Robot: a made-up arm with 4 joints.
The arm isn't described. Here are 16 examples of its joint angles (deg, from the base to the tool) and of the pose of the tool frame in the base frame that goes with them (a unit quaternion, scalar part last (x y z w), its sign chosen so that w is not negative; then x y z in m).
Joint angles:
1: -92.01 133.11 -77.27 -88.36
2: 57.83 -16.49 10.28 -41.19
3: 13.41 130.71 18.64 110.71
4: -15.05 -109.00 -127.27 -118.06
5: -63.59 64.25 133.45 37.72
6: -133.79 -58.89 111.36 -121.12
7: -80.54 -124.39 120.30 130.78
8: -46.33 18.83 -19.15 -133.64
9: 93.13 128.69 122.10 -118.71
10: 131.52 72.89 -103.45 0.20
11: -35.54 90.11 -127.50 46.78
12: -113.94 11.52 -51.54 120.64
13: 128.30 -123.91 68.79 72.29
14: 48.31 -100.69 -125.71 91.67
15: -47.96 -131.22 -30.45 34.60
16: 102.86 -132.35 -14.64 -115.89
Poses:
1: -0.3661 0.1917 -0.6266 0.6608 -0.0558 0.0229 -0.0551
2: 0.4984 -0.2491 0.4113 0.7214 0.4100 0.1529 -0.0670
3: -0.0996 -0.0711 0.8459 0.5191 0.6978 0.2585 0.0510
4: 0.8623 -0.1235 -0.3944 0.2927 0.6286 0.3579 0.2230
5: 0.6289 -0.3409 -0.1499 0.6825 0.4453 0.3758 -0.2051
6: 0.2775 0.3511 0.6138 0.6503 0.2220 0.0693 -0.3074
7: -0.7249 0.5065 -0.4654 0.0372 0.4055 0.4058 0.4622
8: -0.2453 0.4753 0.7002 0.4728 0.4160 -0.1324 -0.0997
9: 0.0164 -0.4699 -0.5576 0.6841 0.3305 -0.3821 -0.0007
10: 0.1942 0.5273 0.2728 0.7809 -0.0119 -0.3894 -0.0465
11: 0.8433 -0.1898 0.4928 0.0996 0.1043 0.5678 0.2327
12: 0.4435 0.8832 0.1517 0.0123 -0.0685 -0.2081 0.2664
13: 0.6338 -0.0795 0.6599 0.3955 0.3416 0.2728 -0.1314
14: 0.2735 -0.8219 -0.3293 0.3758 0.7139 -0.3475 0.1012
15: -0.2904 0.0547 0.7643 0.5732 0.7831 0.0084 0.0241
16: 0.5136 0.6534 -0.4977 0.2483 0.2141 0.1895 0.3606
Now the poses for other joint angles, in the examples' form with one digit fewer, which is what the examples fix.
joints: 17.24 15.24 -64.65 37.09
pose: -0.405 -0.044 -0.384 0.829 -0.091 -0.271 0.193
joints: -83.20 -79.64 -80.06 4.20
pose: -0.760 -0.010 0.636 0.135 0.673 0.270 0.333
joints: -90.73 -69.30 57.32 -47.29
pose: 0.003 0.596 0.459 0.659 0.226 -0.217 -0.036
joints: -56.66 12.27 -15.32 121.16
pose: -0.254 -0.527 -0.750 0.308 -0.020 -0.101 -0.161
